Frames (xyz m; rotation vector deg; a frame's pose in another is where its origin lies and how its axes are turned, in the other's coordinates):
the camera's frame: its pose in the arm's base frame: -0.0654 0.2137 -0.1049 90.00 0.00 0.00
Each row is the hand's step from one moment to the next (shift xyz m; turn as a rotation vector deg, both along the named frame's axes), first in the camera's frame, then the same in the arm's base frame.
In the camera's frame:
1: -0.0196 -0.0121 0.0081 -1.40 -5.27 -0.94
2: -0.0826 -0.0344 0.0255 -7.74 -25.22 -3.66
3: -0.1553 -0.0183 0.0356 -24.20 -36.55 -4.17
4: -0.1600 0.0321 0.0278 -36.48 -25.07 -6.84
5: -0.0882 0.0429 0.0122 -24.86 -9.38 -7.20
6: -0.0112 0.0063 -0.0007 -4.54 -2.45 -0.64
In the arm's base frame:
1: -0.0196 -0.0081 -0.0121 -1.40 0.94 -5.27
2: -0.0826 -0.0255 -0.0344 -7.74 3.66 -25.22
3: -0.1553 -0.0356 -0.0183 -24.20 4.17 -36.55
4: -0.1600 -0.0278 0.0321 -36.48 6.84 -25.07
5: -0.0882 -0.0122 0.0429 -24.86 7.20 -9.38
6: -0.0112 0.0007 0.0063 -4.54 0.64 -2.45

